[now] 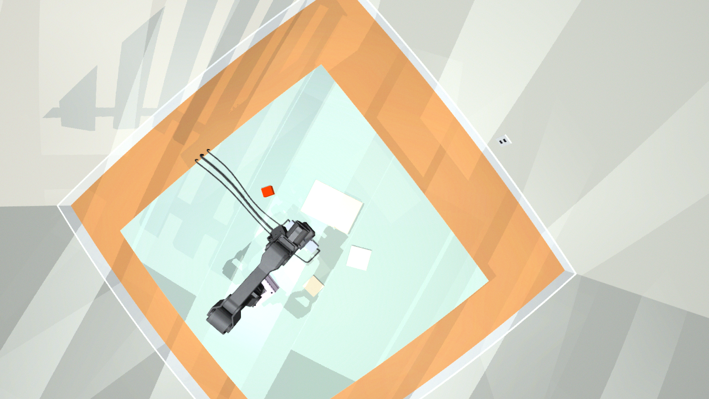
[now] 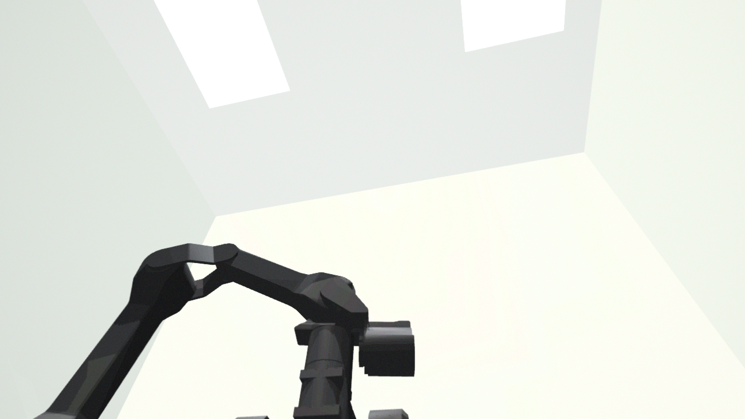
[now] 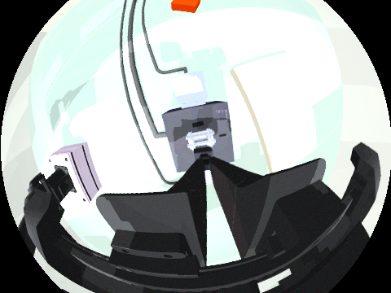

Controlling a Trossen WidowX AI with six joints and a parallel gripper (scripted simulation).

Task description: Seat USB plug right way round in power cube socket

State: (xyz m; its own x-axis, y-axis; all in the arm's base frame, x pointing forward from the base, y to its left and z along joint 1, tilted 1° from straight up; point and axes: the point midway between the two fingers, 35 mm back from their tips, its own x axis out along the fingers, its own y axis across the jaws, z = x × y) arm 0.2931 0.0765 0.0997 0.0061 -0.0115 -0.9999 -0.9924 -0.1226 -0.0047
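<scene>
Now: gripper tip 2 cm above the USB plug. The rest, counted from my gripper tip: cream slab (18 cm ahead, 3 cm to the left, 12 cm below); orange-red block (2 cm behind, 26 cm to the left, 12 cm below); pale socket (7 cm below).
</scene>
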